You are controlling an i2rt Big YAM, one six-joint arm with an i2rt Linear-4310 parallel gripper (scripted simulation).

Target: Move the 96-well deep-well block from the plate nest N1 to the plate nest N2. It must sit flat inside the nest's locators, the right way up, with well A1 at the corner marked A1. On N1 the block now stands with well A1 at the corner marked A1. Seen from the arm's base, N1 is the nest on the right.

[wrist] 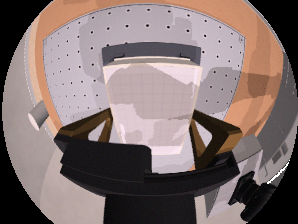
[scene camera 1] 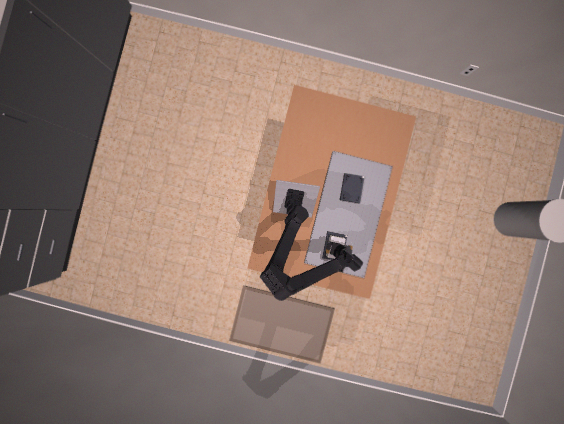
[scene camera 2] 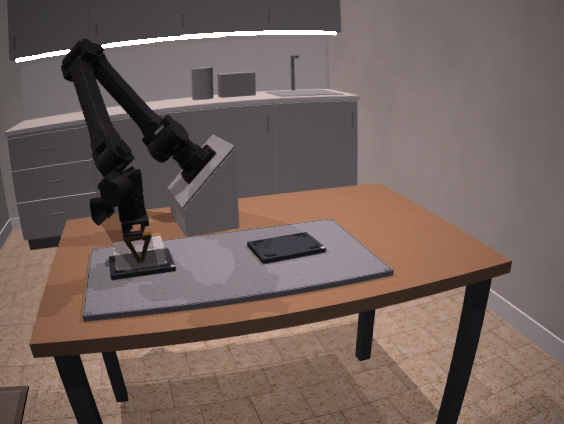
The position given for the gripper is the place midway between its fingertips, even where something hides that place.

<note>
In view: the gripper (scene camera 2: 139, 254) and a white deep-well block (wrist: 152, 98).
The gripper is seen too in the wrist view (wrist: 150, 111).
</note>
